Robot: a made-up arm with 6 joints.
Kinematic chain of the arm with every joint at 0, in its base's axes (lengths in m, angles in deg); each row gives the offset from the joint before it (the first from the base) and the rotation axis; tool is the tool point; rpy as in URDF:
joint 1: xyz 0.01 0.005 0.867 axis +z
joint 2: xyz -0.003 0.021 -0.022 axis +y
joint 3: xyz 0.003 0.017 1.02 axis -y
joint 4: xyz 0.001 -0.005 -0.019 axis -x
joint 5: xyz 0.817 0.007 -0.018 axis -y
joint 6: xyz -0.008 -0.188 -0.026 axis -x
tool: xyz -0.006 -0.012 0.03 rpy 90 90 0
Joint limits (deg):
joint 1: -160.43..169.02
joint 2: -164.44..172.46
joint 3: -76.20..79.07
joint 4: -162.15..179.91
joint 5: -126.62..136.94
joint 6: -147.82..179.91
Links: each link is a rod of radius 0.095 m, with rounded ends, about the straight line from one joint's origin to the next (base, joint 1, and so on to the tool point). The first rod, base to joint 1, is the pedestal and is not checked.
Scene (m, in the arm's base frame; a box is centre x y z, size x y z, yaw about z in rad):
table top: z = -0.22
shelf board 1: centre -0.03 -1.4 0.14 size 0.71 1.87 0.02 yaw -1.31
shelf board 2: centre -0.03 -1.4 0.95 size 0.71 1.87 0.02 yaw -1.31
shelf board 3: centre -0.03 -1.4 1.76 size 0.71 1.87 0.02 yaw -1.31
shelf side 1: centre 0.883 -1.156 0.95 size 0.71 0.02 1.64 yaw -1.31
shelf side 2: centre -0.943 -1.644 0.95 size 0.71 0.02 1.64 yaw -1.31
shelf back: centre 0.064 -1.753 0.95 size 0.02 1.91 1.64 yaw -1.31
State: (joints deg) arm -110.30 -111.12 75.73 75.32 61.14 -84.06
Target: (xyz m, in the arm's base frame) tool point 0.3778 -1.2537 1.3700
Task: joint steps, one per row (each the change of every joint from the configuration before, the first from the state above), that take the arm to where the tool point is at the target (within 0.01 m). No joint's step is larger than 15 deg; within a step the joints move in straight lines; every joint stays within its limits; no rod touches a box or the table.
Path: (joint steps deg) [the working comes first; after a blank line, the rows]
Joints at the target: -70.34 30.85 -4.33 71.95 63.15 -86.73
Straight joint move there: touches shelf board 3.

1: 5.55 14.26 -14.83 -0.94 0.08 -0.28
2: 5.56 14.25 -14.82 -0.93 0.09 -0.28
3: 5.55 14.26 -14.83 -0.94 0.08 -0.28
4: 5.56 14.25 -14.82 -0.93 0.08 -0.29
5: 5.55 14.26 -14.83 -0.94 0.09 -0.28
6: 5.55 14.25 -14.83 -0.93 0.08 -0.28
7: 5.56 14.26 -14.82 -0.94 0.09 -0.28
8: 5.55 14.26 -14.83 -0.94 0.08 -0.28
9: -1.49 9.30 12.85 1.38 0.45 -0.14
10: -1.49 9.31 12.85 1.37 0.45 -0.14
11: -1.49 9.31 12.85 1.37 0.44 -0.14

